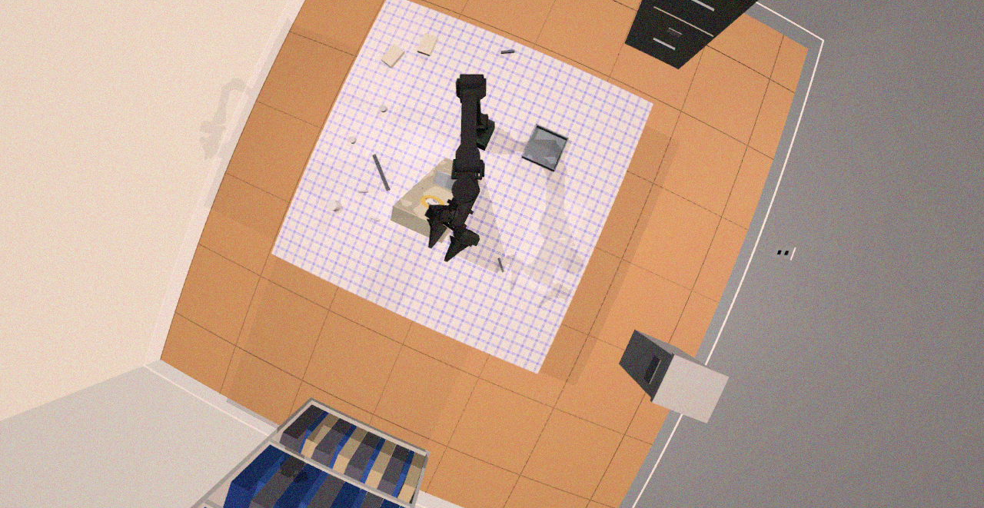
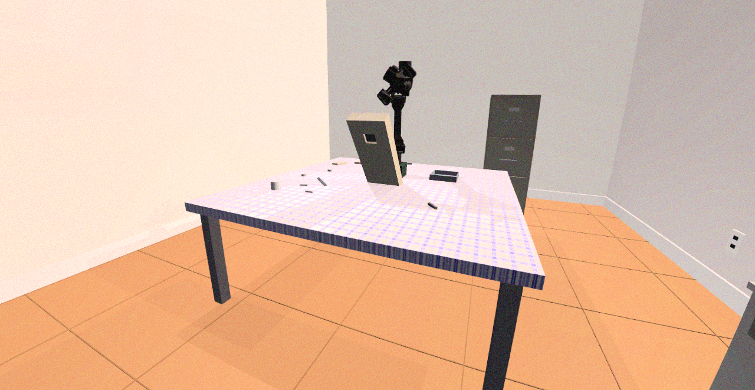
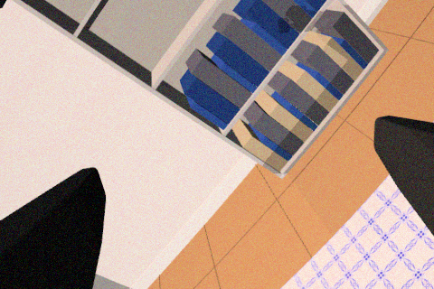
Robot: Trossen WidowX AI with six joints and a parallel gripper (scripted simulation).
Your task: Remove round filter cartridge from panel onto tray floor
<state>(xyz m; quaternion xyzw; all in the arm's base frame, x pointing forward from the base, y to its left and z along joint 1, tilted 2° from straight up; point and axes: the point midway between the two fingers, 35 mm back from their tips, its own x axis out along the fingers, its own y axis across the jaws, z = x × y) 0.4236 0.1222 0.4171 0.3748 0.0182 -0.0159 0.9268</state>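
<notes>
The round filter cartridge lies 200 mm below my gripper tip, 110 mm to the right of it and 110 mm behind it. From my gripper tip the other things lie so: tray: 530 mm behind, 470 mm below, 160 mm to the left.
</notes>
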